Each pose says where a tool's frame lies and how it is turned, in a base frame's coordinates. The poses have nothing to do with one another.
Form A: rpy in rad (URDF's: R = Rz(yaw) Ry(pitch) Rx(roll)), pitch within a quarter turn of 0, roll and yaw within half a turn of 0; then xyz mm.
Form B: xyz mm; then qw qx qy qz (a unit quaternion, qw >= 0). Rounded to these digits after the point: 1 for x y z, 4 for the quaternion.
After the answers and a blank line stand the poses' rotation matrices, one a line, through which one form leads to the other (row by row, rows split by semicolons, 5 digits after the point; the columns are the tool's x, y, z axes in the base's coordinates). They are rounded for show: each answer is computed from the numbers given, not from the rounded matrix.
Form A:
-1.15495 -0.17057 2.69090 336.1 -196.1 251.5
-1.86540 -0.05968 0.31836 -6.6 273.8 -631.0
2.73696 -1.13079 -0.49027 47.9 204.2 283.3
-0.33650 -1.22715 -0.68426 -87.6 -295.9 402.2
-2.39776 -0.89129 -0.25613 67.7 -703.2 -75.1
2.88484 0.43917 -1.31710 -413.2 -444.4 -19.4
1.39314 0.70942 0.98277 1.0 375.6 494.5
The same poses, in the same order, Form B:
336.1 -196.1 251.5 0.2319 -0.0520 -0.5461 0.8033
-6.6 273.8 -631.0 0.5917 -0.7899 -0.1448 0.0707
47.9 204.2 283.3 0.2920 0.7763 -0.3052 0.4680
-87.6 -295.9 402.2 0.7270 -0.3194 -0.4888 -0.3613
67.7 -703.2 -75.1 0.2739 -0.8538 -0.0480 -0.4402
-413.2 -444.4 -19.4 0.0334 -0.7826 0.5703 0.2473
1.0 375.6 494.5 0.7393 0.4048 0.5188 0.1429

-0.88708 -0.31573 -0.33674; 0.42927 -0.29599 -0.85330; 0.16974 -0.90150 0.39810
0.94806 0.14509 -0.28308; 0.31245 -0.25791 0.91425; 0.05964 -0.95521 -0.28984
0.37577 -0.74707 0.54835; -0.20056 -0.64325 -0.73892; 0.90475 0.16769 -0.39155
0.26108 0.83755 -0.47995; -0.21297 0.53492 0.81762; 0.94153 -0.11125 0.31803
0.60791 0.32311 0.72529; -0.15920 -0.84531 0.51001; 0.77788 -0.42550 -0.46243
0.22717 -0.90916 -0.34903; -0.87613 -0.34727 0.33435; -0.42519 0.22984 -0.87544
0.42089 0.20861 0.88280; 0.63130 0.63149 -0.45021; -0.65139 0.74680 0.13409

